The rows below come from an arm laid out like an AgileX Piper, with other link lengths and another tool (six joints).
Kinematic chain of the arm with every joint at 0, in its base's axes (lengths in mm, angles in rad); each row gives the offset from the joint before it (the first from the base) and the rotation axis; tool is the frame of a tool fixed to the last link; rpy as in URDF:
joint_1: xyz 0 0 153.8 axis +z
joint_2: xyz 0 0 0 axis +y
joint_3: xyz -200.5 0 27.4 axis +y
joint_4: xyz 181 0 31.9 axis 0.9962 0 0.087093
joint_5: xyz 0 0 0 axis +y
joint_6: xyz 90.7 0 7.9 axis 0.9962 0 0.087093
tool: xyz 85.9 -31 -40.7 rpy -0.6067 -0.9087 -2.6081
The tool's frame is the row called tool.
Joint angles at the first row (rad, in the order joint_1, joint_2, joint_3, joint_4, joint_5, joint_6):
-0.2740, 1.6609, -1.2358, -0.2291, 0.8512, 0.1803
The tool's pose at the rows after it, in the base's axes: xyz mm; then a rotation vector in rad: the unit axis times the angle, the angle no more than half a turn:
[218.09 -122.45 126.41 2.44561 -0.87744 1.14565]
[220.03 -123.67 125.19 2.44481 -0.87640 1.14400]
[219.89 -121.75 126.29 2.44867 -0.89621 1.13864]
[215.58 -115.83 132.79 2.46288 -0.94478 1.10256]
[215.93 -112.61 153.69 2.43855 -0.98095 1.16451]
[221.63 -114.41 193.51 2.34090 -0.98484 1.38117]
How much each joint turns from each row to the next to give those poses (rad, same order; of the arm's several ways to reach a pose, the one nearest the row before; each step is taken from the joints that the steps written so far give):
0.0001, 0.0369, -0.0071, -0.0009, -0.0027, 0.0000
-0.0016, 0.0131, -0.0097, -0.0020, -0.0025, 0.0000
-0.0008, -0.0003, -0.0101, 0.0143, 0.0143, 0.0000
0.0000, -0.0108, -0.0323, 0.0340, 0.0693, 0.0000
0.0000, -0.0582, -0.0448, 0.0225, 0.0561, 0.0000
0.0000, -0.1185, -0.0533, 0.0000, 0.0076, -0.0023

